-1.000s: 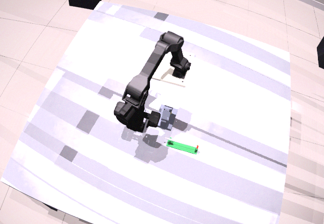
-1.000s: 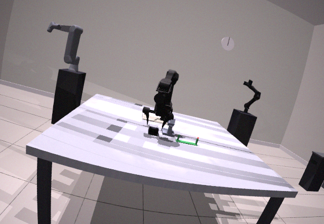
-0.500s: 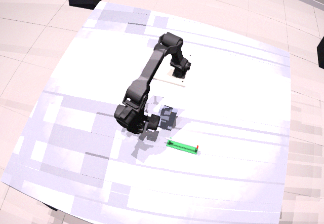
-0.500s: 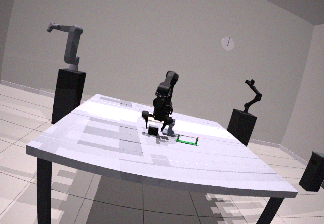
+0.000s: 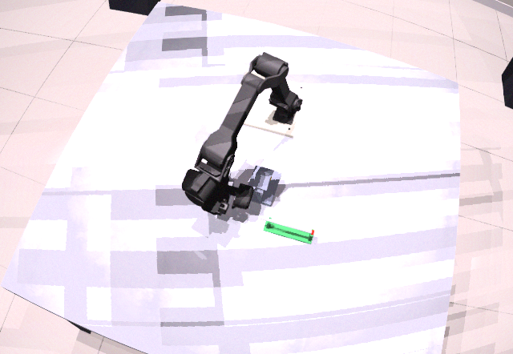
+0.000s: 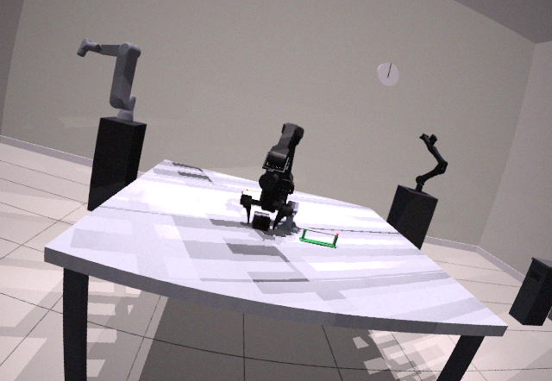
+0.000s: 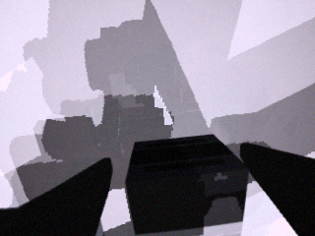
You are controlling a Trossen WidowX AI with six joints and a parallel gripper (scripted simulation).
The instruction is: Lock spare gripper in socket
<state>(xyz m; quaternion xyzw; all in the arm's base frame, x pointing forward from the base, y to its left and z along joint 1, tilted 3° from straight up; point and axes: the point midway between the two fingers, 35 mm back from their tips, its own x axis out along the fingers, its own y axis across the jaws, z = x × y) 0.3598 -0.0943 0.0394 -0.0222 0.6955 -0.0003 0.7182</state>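
Right now my gripper tip is 110 mm to the right of the grey mount, 80 mm past it and 50 mm below it. The rest, counted from my gripper tip: spare gripper (40 mm behind, 10 mm above); green cradle (220 mm to the left, 20 mm ahead, 20 mm above).
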